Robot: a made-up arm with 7 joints. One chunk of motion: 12 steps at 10 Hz.
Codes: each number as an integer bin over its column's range. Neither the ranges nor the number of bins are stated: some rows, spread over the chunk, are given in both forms.
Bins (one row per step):
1: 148 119 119 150 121 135
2: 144 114 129 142 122 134
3: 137 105 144 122 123 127
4: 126 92 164 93 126 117
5: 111 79 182 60 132 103
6: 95 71 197 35 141 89
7: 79 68 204 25 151 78
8: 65 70 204 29 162 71
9: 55 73 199 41 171 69
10: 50 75 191 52 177 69
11: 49 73 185 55 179 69
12: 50 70 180 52 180 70
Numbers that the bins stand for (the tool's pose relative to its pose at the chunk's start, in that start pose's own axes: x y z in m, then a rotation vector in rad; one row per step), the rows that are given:
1: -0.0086 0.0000 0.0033 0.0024 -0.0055 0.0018
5: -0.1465 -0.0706 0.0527 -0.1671 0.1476 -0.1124
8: -0.3178 -0.0865 0.0700 -0.2254 0.5653 -0.2266
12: -0.3737 -0.0865 0.0512 -0.1821 0.8159 -0.2302
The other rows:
2: -0.0235 -0.0088 0.0112 -0.0127 0.0084 -0.0018
3: -0.0496 -0.0247 0.0229 -0.0504 0.0224 -0.0268
4: -0.0906 -0.0476 0.0386 -0.1049 0.0641 -0.0625
6: -0.2061 -0.0847 0.0645 -0.2141 0.2729 -0.1624
7: -0.2657 -0.0900 0.0700 -0.2329 0.4122 -0.2016
9: -0.3551 -0.0812 0.0661 -0.2028 0.6906 -0.2338
10: -0.3737 -0.0776 0.0598 -0.1821 0.7741 -0.2338
11: -0.3775 -0.0812 0.0551 -0.1765 0.8020 -0.2338

